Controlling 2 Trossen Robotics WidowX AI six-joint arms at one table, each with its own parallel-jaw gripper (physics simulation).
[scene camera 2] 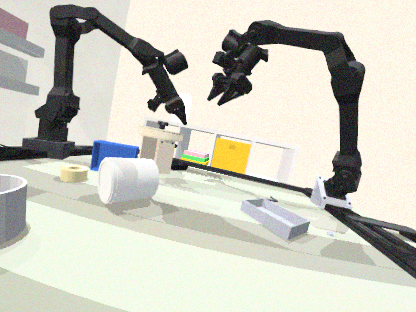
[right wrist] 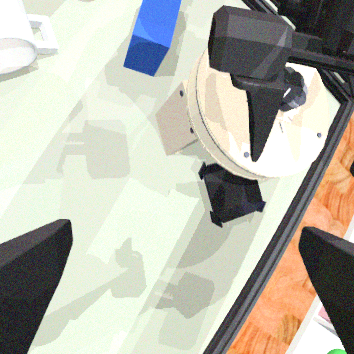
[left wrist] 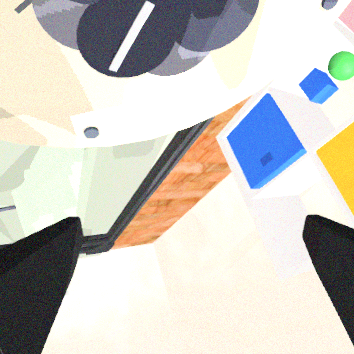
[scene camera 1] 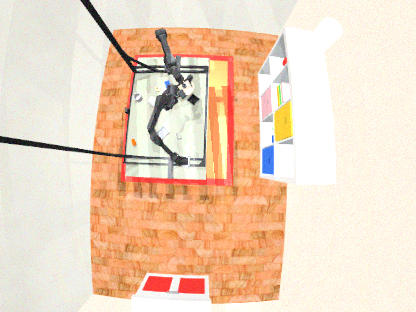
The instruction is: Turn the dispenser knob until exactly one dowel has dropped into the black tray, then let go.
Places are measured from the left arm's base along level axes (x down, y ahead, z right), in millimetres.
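Where they show: left gripper, fingertip midpoint: (scene camera 2: 184,121) (right wrist: 304,166) (left wrist: 193,226) (scene camera 1: 188,91); right gripper, fingertip midpoint: (scene camera 2: 212,102) (right wrist: 188,234); left arm's base, origin of the base link: (scene camera 2: 51,139); right arm's base, origin of the base link: (scene camera 2: 334,190) (scene camera 1: 185,161).
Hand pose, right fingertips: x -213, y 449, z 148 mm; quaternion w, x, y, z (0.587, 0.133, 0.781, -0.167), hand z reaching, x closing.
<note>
Each offset is from my right fingertips to the centre of the thing.
The cream round-topped dispenser {dx +130, dy -120, dz -132 mm} (scene camera 2: 165,152) (right wrist: 225,125) stands upright. Its dark knob {dx +114, dy -120, dz -132 mm} (scene camera 2: 162,124) (left wrist: 100,45) (right wrist: 294,90) has a white line, slanted in the left wrist view. The black tray {dx +248, dy -35, dz -159 mm} (scene camera 1: 193,99) (right wrist: 232,195) sits on the table against the dispenser's foot; no dowel can be made out in it. My left gripper (scene camera 2: 169,112) (left wrist: 193,226) is open and empty, just above the dispenser top, its fingers apart from the knob. My right gripper (scene camera 2: 214,101) (right wrist: 188,234) is open and empty, high above the table beside the dispenser.
A blue box {dx +220, dy -250, dz -30 mm} (scene camera 2: 115,154) (right wrist: 155,35), a white mug {dx +226, dy -209, dz +149 mm} (scene camera 2: 129,180) (right wrist: 15,40) on its side and a tan ring {dx +248, dy -322, dz +65 mm} (scene camera 2: 74,174) lie near the dispenser. A grey open tray {dx +248, dy +83, dz +256 mm} (scene camera 2: 275,220) lies nearer the right arm's base. A black frame rail (right wrist: 280,235) runs along the table edge.
</note>
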